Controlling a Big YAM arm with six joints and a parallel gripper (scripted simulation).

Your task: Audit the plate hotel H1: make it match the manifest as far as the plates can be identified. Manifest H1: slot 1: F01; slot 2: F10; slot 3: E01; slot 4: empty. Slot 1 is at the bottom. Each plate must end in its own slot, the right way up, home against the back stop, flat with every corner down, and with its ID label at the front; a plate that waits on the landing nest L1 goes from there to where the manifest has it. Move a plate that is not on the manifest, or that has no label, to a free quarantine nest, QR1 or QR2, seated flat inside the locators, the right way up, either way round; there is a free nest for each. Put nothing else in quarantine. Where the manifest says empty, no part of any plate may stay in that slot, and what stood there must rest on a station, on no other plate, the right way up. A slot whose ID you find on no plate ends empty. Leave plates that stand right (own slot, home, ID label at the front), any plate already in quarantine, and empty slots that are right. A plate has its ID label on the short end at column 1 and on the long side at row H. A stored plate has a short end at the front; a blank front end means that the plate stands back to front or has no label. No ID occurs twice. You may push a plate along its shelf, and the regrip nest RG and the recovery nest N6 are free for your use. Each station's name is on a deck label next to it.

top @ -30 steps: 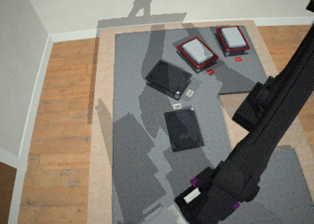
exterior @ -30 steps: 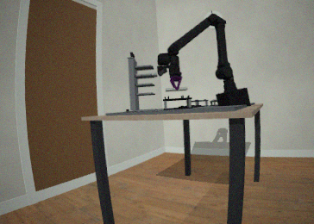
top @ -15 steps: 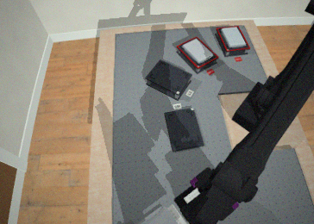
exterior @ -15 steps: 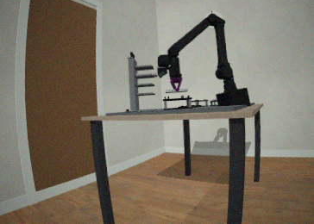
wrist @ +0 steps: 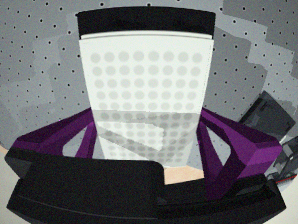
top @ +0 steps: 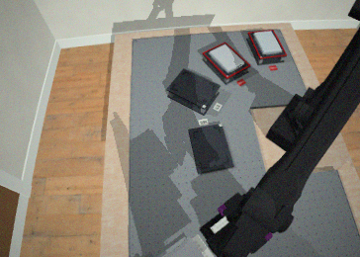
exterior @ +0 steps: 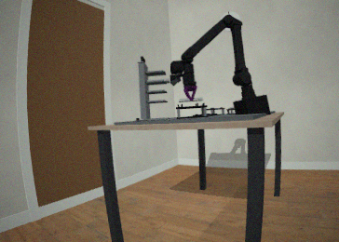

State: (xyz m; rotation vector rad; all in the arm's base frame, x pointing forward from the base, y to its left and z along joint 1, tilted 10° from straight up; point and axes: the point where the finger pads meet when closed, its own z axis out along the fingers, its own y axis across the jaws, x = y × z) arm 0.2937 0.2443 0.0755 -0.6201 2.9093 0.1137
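Right now my hand is 40 mm above the black nest. Round my hand: plate hotel: 230 mm ahead, 100 mm to the left, 60 mm above; then L1 label: 60 mm behind, 430 mm to the right, 100 mm below; then H1 deck label: 70 mm ahead, 140 mm to the left, 100 mm below.
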